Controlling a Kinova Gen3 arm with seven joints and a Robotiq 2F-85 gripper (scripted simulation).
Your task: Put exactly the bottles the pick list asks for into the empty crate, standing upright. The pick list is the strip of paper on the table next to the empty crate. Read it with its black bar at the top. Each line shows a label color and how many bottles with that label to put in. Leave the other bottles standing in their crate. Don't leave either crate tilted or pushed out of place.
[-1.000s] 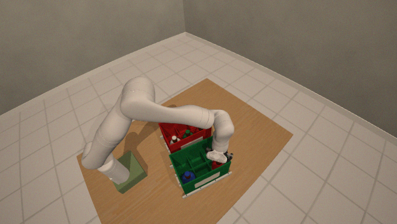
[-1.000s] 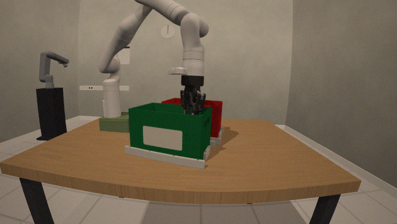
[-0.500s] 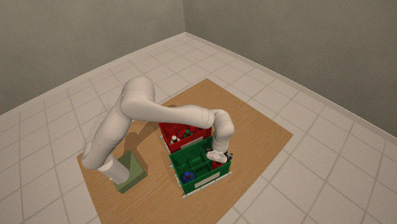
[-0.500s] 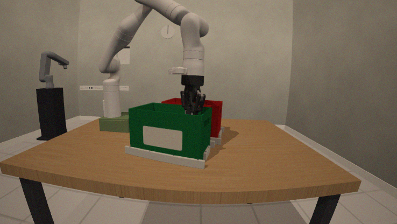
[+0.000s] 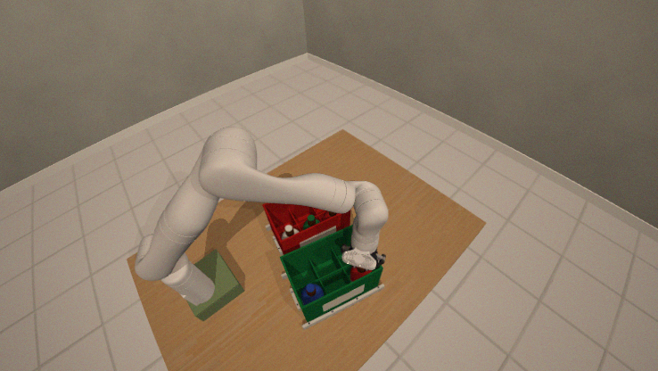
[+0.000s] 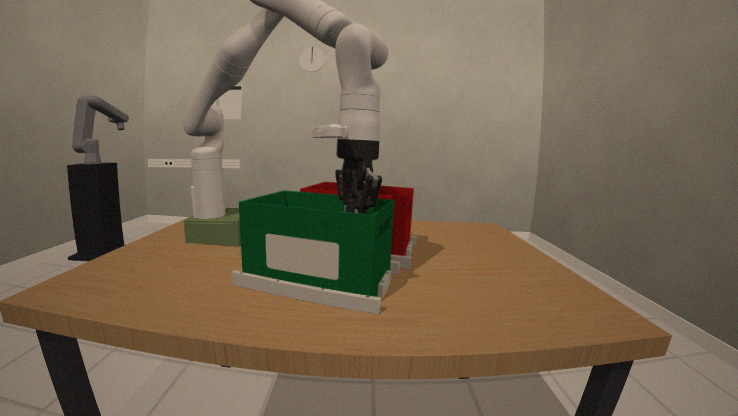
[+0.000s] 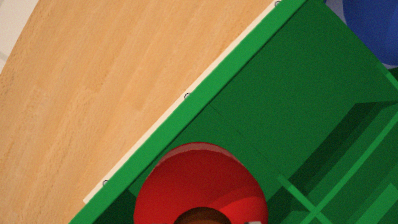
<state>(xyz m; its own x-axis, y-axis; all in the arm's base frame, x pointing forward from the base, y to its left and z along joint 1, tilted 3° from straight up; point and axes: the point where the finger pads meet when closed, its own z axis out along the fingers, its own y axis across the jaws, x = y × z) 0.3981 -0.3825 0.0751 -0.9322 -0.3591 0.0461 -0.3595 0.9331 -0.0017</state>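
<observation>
My gripper is now 70 mm above the red-labelled bottle. The rest, counted from my hand: green crate (80 mm to the left, 70 mm below, 60 mm behind); red-label bottle (210 mm to the left, 110 mm ahead, 70 mm below); blue-label bottle (160 mm behind, 70 mm to the left, 70 mm below).
</observation>
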